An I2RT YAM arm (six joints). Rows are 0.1 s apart.
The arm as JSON. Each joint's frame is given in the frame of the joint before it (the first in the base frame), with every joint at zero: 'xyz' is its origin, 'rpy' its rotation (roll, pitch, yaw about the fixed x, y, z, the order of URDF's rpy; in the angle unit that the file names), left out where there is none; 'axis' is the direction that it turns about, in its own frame. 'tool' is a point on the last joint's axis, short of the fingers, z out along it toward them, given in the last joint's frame.
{
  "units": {
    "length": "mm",
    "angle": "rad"
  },
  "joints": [
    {
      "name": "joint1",
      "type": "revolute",
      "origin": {
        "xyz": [
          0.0,
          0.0,
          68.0
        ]
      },
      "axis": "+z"
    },
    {
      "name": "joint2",
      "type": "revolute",
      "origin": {
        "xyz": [
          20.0,
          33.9,
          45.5
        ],
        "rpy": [
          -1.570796,
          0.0,
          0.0
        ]
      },
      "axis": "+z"
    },
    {
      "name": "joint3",
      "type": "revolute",
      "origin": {
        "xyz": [
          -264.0,
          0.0,
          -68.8
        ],
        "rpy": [
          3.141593,
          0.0,
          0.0
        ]
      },
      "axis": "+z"
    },
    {
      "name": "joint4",
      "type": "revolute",
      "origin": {
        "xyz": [
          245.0,
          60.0,
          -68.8
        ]
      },
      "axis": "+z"
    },
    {
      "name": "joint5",
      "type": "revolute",
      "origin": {
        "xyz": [
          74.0,
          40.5,
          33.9
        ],
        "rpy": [
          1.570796,
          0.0,
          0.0
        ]
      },
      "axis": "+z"
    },
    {
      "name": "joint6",
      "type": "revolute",
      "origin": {
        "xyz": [
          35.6,
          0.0,
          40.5
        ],
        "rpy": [
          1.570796,
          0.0,
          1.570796
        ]
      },
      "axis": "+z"
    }
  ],
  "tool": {
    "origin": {
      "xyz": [
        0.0,
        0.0,
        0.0
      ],
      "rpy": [
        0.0,
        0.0,
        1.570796
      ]
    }
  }
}
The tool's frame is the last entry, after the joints.
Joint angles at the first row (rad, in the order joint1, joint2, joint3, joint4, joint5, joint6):
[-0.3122 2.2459 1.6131 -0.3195 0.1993 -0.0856]
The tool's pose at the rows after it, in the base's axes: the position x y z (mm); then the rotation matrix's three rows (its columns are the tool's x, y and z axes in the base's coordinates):
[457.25 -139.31 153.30], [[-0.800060 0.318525 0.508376], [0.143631 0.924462 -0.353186], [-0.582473 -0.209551 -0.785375]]
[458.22 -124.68 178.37], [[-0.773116 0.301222 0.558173], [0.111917 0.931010 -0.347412], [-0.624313 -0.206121 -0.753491]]
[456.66 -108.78 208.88], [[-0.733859 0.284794 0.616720], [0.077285 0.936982 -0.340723], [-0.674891 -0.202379 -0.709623]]
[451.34 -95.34 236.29], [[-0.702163 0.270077 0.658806], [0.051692 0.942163 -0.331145], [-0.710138 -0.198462 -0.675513]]
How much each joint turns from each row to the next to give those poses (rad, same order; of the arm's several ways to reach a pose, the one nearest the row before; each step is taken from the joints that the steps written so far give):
[0.0312 -0.0442 -0.0001 -0.0213 0.0004 0.0000]
[0.0302 -0.0553 0.0001 -0.0027 -0.0004 0.0003]
[0.0320 -0.0675 0.0000 -0.0004 0.0008 -0.0003]
[0.0260 -0.0641 0.0000 -0.0149 0.0000 0.0000]

